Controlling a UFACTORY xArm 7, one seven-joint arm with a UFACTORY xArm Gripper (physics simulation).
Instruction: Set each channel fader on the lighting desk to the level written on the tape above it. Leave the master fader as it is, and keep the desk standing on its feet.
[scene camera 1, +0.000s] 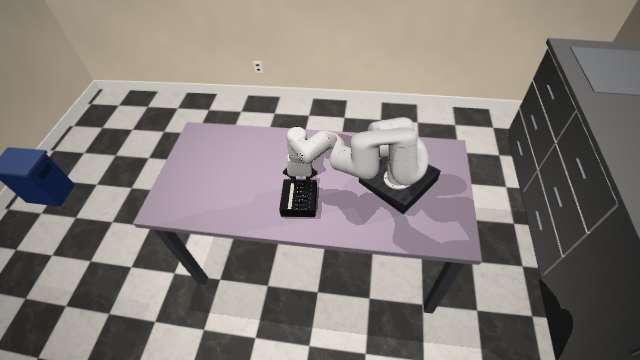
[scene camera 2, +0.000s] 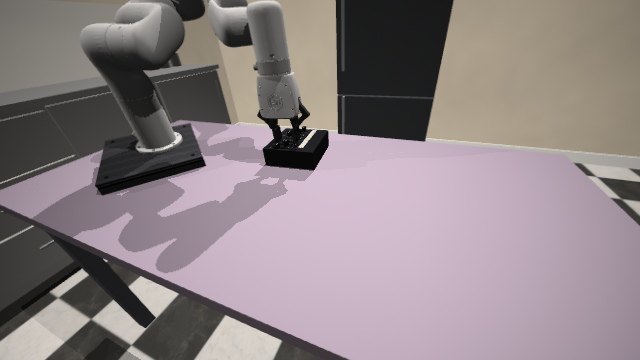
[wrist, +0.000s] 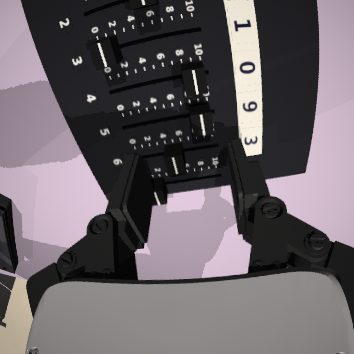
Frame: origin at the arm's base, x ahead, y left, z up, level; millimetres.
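Seen in the pictures: gripper, between the fingertips: (scene camera 1: 301, 183) (scene camera 2: 287, 141) (wrist: 186, 166); arm's base, origin of its link: (scene camera 2: 160, 143).
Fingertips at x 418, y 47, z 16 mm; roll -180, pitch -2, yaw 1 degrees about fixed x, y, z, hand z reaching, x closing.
Offsets run from my fingertips to a thing's top centre. "*": to the spot under its first point. Level surfaces: height alone.
The black lighting desk @(1 mm up, 8 mm ahead, 49 mm left) (scene camera 1: 298, 212) (scene camera 2: 289, 159) (wrist: 295, 90) sits flat on the table, with pale tape @(* 11 mm down, 36 mm ahead, 62 mm left) (scene camera 1: 291, 196) (wrist: 255, 122) reading 1, 0, 9, 3 beside channels 3 to 6 in the wrist view. Fader 3 @(1 mm up, 25 mm back, 68 mm left) (wrist: 104, 53) is near its 0 end, fader 4 @(1 mm up, 11 mm ahead, 47 mm left) (wrist: 195, 82) and fader 5 @(1 mm up, 11 mm ahead, 25 mm left) (wrist: 201, 122) are near their 10 ends, and fader 6 @(1 mm up, 6 mm back, 3 mm left) (wrist: 174, 160) is about midway. The master fader @(1 mm up, 22 mm back, 21 mm right) (wrist: 159, 194) is near its low end. My gripper (scene camera 1: 300, 180) (scene camera 2: 286, 136) (wrist: 186, 166) is part-open and empty, its fingers low over the desk's edge, on either side of fader 6. The master's label is hidden.
The arm's black base plate (scene camera 1: 404, 202) (scene camera 2: 150, 170) stands on the purple table @(67 mm down) (scene camera 1: 225, 185) (scene camera 2: 425, 225). Grey cabinets (scene camera 1: 560, 150) stand beyond one table end, and a blue bin (scene camera 1: 37, 177) stands on the floor beyond the other.
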